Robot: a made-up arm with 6 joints.
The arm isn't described. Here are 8 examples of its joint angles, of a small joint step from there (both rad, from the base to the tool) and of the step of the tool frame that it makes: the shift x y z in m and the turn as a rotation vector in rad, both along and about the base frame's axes.
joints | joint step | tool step
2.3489 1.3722 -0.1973 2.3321 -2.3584 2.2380 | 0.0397 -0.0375 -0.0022 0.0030 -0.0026 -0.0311 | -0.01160 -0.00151 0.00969 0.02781 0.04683 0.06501
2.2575 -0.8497 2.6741 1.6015 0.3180 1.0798 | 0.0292 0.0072 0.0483 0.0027 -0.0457 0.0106 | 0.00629 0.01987 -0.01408 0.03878 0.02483 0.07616
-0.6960 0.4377 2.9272 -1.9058 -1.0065 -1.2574 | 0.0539 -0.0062 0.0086 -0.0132 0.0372 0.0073 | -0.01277 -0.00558 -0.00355 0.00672 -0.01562 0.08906
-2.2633 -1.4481 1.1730 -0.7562 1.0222 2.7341 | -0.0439 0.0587 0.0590 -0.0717 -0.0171 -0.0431 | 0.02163 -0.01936 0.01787 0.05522 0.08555 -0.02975
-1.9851 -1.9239 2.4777 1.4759 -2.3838 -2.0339 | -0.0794 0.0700 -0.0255 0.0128 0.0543 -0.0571 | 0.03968 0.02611 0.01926 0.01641 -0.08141 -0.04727
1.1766 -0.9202 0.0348 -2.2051 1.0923 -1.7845 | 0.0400 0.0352 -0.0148 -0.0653 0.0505 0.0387 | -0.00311 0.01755 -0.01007 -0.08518 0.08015 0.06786
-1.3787 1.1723 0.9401 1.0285 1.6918 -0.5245 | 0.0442 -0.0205 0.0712 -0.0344 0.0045 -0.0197 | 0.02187 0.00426 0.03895 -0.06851 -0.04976 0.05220
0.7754 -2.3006 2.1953 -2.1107 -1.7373 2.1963 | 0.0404 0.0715 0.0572 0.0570 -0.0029 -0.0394 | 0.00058 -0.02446 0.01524 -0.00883 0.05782 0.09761
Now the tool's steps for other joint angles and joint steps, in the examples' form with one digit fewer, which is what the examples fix.
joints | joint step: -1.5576 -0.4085 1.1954 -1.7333 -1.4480 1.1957 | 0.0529 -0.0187 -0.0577 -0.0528 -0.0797 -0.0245
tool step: -0.0028 -0.0070 -0.0057 0.0447 0.0855 0.1065
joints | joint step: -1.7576 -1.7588 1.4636 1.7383 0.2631 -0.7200 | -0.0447 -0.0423 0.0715 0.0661 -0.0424 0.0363
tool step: 0.0254 -0.0156 -0.0519 -0.1475 -0.0658 0.0088
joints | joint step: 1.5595 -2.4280 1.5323 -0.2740 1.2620 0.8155 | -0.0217 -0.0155 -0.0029 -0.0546 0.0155 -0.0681
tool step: -0.0097 0.0057 -0.0038 0.0465 -0.0095 -0.1157
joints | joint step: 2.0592 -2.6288 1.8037 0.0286 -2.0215 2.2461 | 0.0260 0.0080 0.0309 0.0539 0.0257 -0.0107
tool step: -0.0004 0.0127 -0.0023 0.0394 0.0302 0.0845
